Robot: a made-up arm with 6 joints.
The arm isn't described. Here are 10 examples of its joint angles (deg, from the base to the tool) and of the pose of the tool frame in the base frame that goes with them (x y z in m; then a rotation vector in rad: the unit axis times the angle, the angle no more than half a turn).
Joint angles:
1: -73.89 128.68 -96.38 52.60 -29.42 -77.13
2: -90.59 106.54 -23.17 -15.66 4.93 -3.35
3: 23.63 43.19 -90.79 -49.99 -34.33 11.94
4: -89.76 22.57 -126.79 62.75 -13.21 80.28
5: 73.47 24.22 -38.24 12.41 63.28 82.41
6: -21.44 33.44 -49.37 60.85 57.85 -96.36
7: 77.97 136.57 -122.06 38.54 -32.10 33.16
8: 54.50 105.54 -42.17 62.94 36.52 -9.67
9: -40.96 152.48 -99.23 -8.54 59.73 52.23
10: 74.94 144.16 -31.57 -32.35 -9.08 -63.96
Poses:
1: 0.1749 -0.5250 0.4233 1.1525 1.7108 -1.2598
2: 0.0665 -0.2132 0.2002 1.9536 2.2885 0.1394
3: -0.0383 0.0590 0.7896 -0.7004 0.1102 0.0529
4: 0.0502 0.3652 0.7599 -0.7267 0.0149 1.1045
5: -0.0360 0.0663 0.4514 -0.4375 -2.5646 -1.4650
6: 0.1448 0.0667 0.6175 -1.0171 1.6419 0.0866
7: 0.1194 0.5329 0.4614 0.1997 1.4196 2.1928
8: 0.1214 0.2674 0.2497 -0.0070 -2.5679 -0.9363
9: 0.3427 -0.2665 0.1072 -2.2387 -1.9261 -0.0224
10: -0.0461 0.1507 0.0929 2.7342 -0.4453 -0.0813
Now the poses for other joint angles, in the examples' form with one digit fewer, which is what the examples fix.
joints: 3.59 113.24 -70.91 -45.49 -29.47 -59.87
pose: 0.413 0.124 0.357 -1.707 1.235 -0.719
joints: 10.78 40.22 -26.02 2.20 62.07 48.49
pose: 0.107 0.046 0.364 1.119 2.588 0.612
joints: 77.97 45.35 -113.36 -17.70 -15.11 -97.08
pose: -0.116 -0.095 0.854 -0.219 0.040 -0.467
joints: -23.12 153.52 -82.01 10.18 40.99 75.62
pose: 0.342 -0.095 0.062 -2.542 -1.513 -0.134
